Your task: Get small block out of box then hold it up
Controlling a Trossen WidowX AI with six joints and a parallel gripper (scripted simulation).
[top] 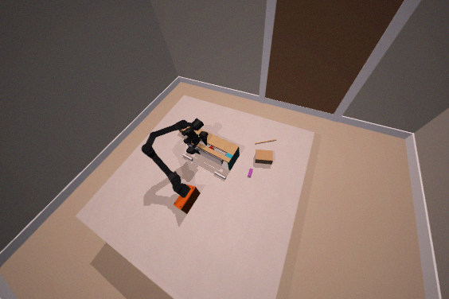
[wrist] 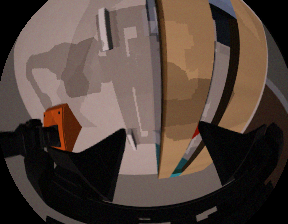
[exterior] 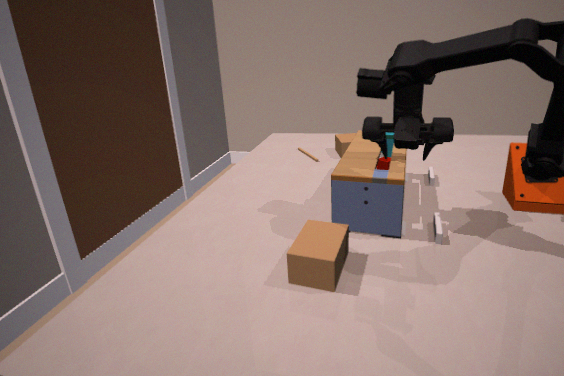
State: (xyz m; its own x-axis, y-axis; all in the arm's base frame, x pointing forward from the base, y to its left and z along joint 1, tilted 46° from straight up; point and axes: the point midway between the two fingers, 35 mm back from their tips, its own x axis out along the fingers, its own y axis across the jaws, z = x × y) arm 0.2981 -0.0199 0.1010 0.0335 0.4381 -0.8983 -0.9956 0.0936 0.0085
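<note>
Right now the box is 5 cm below my gripper tip, 3 cm to the right of it and 3 cm ahead of it. Round my gripper tip: red block (4 cm to the right, 4 cm ahead, 3 cm below); purple piece (36 cm to the right, 11 cm below, 2 cm ahead); wooden stick (37 cm to the right, 31 cm ahead, 11 cm below).
</note>
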